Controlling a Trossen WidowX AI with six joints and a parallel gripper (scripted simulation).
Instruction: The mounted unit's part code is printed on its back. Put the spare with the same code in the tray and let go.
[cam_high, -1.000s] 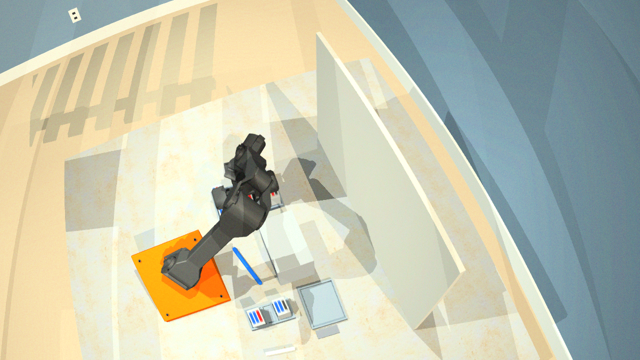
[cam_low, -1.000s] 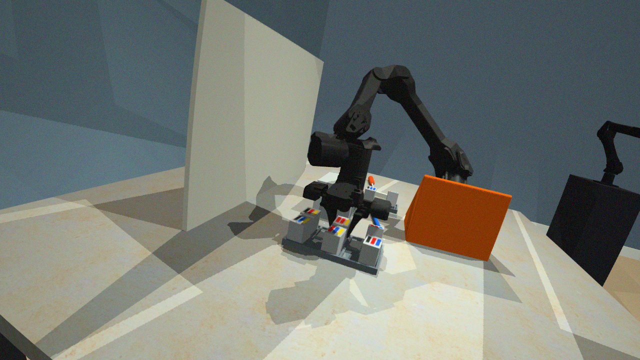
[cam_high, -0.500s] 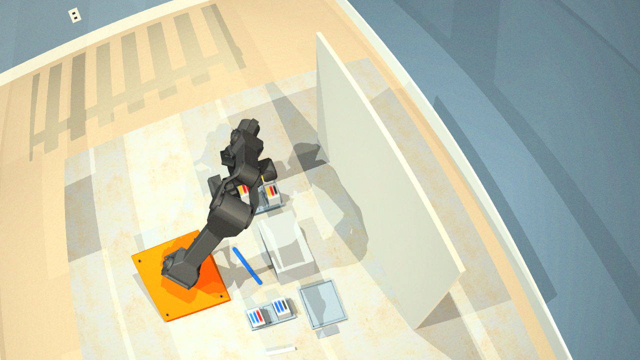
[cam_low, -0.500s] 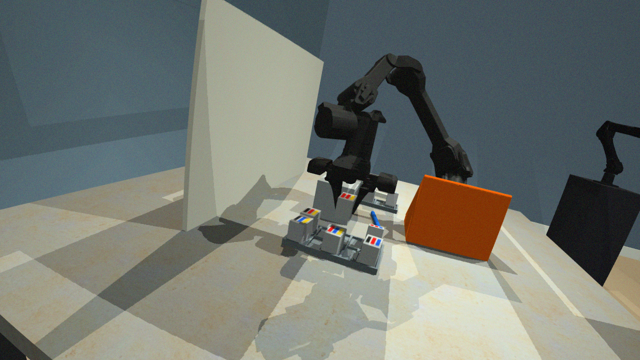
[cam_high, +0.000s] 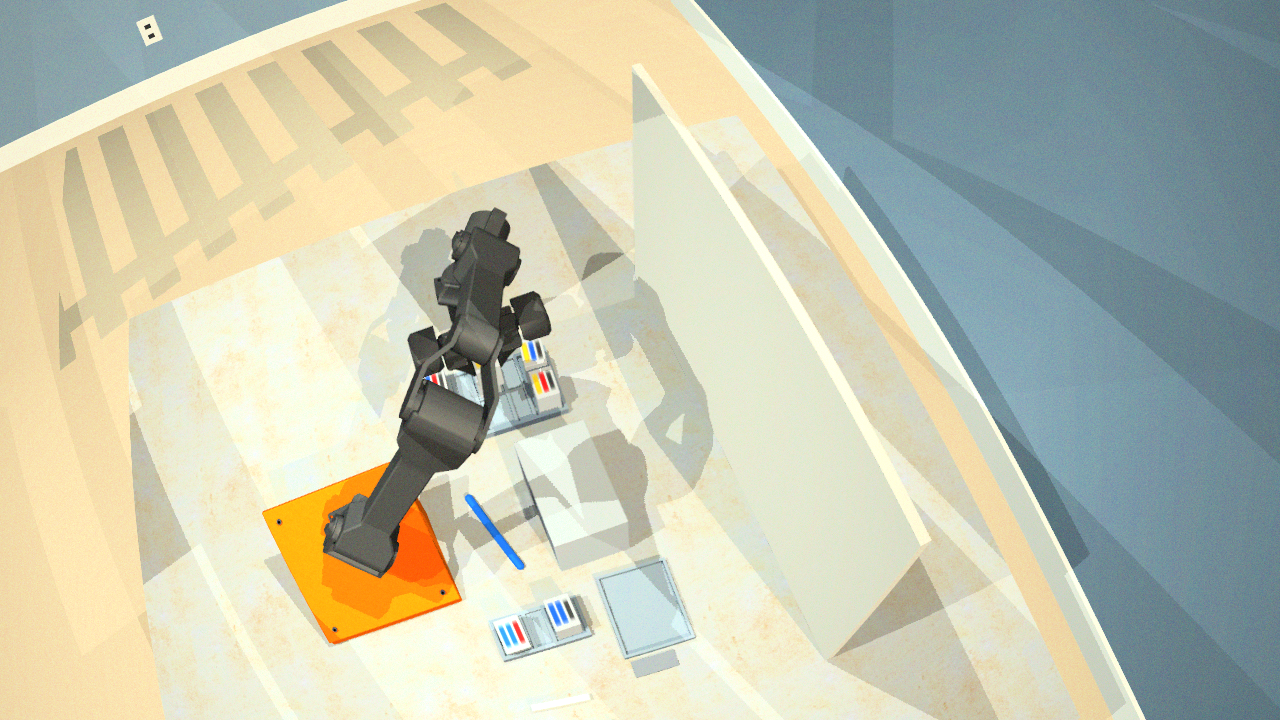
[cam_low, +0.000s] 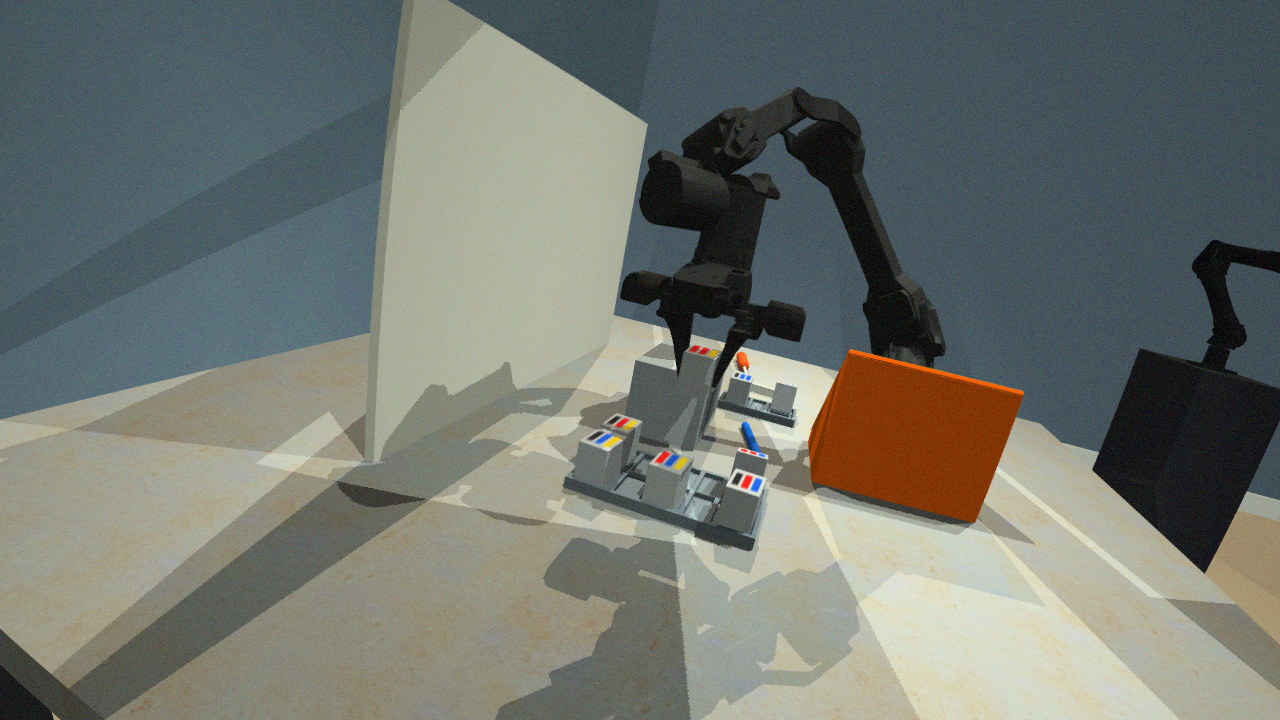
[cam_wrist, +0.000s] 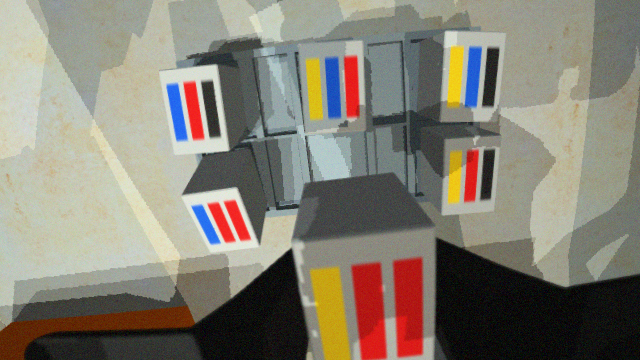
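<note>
The shallow pale tray is 37 cm to the right of my gripper tip, 12 cm below it and 4 cm ahead of it. From my gripper tip the other things lie so: grey mounted unit 18 cm to the right, 7 cm below, 3 cm ahead; then grey spare block 2 cm above; then blue pen 17 cm to the right, 12 cm below, 9 cm behind.
</note>
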